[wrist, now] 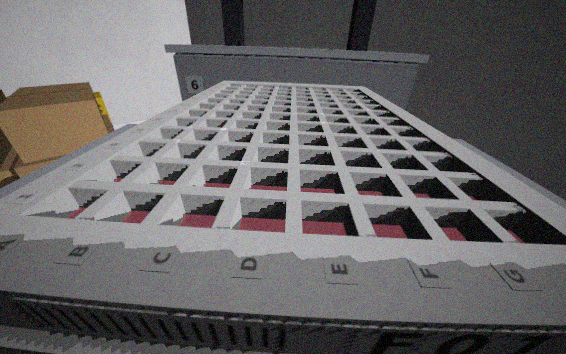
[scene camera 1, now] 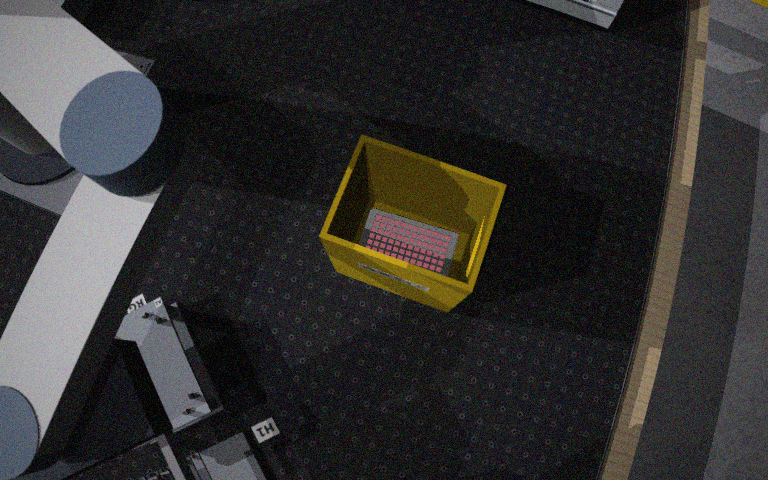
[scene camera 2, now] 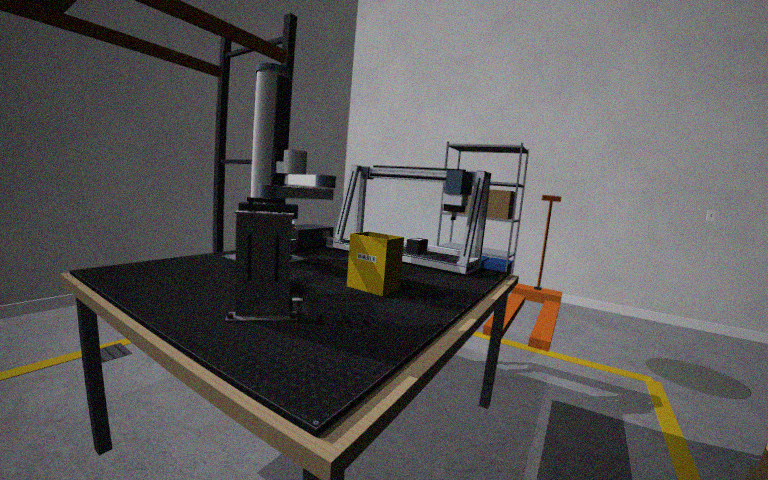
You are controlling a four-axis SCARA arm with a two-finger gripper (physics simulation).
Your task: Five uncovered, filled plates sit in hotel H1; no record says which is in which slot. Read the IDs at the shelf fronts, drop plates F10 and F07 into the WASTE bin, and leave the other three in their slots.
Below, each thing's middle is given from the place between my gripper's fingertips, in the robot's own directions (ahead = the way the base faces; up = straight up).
My hand is 4 cm short of the grey tower (scene camera 2: 262, 291), 4 cm to the left of it and 10 cm above it. Round my hand: grey stand (scene camera 1: 172, 374): 15 cm behind, 14 cm to the left, 19 cm below; plate F07 (scene camera 1: 429, 247): 11 cm ahead, 42 cm to the left, 23 cm below.
